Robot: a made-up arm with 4 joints.
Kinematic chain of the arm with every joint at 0, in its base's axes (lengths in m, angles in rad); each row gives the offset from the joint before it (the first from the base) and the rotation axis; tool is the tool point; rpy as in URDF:
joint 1: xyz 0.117 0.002 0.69 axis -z
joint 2: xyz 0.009 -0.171 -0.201 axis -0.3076 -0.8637 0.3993
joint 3: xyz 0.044 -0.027 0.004 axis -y
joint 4: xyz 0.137 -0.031 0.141 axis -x
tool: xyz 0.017 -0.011 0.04 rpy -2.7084 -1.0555 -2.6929
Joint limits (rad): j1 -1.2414..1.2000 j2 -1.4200..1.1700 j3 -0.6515..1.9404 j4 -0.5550..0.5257
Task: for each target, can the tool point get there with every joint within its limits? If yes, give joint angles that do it. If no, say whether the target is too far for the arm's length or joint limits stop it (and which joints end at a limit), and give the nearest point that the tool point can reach.
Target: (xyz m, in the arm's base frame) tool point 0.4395 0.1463 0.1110
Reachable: no: too far | nearest point 0.4410 0.0394 0.2674 | short by 0.189 m
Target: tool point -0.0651 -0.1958 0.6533
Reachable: yes | joints 0.1235 0.7759 1.0877 0.1658
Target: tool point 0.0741 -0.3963 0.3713
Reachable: yes | joints 0.6343 -1.0041 -0.2853 -0.2316
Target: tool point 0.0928 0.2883 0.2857
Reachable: no: joint limits stop it (at a limit: joint 1, joint 3, joint 4) | nearest point -0.1836 0.0756 0.4908 | short by 0.405 m
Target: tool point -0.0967 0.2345 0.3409
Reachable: no: joint limits stop it (at a limit: joint 1, joint 3, joint 4) | nearest point -0.1903 0.0678 0.4749 | short by 0.233 m
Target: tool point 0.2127 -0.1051 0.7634
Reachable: yes | joints -0.2184 0.9352 -0.2373 -0.2468
